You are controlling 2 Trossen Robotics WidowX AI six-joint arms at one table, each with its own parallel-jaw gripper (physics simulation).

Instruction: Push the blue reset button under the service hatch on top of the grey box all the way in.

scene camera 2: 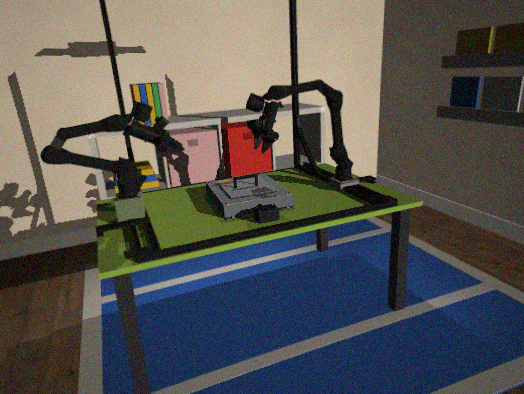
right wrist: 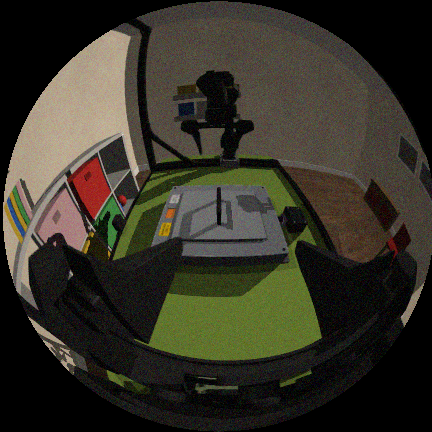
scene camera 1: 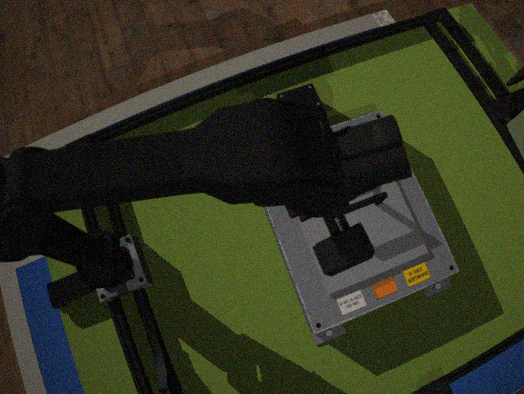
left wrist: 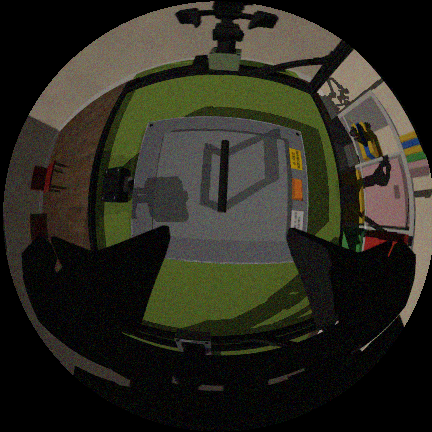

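Observation:
The grey box (scene camera 1: 290, 250) (scene camera 2: 245, 202) (left wrist: 147, 150) (right wrist: 225, 249) lies on the green table. Its hatch (left wrist: 250, 230) (right wrist: 200, 232) lies down flat over the opening, with a black bar handle (scene camera 1: 367, 201) (left wrist: 223, 175) (right wrist: 218, 206) standing up from it. The blue reset button does not show in any view; the lid covers the area under it. My left gripper (scene camera 2: 261, 147) (left wrist: 230, 233) (right wrist: 216, 154) is open and empty, above the box and clear of the handle. My right gripper (scene camera 2: 175, 142) (right wrist: 241, 245) is open and empty, raised off to the box's side.
A small black block (scene camera 1: 300, 97) (scene camera 2: 267, 213) (left wrist: 116, 185) (right wrist: 294, 219) sits beside the box. White, orange and yellow labels (scene camera 1: 385, 288) line one edge of the box. Black rails (scene camera 2: 280, 225) border the green table (scene camera 2: 175, 225). A dark upright post (scene camera 2: 294, 65) stands behind it.

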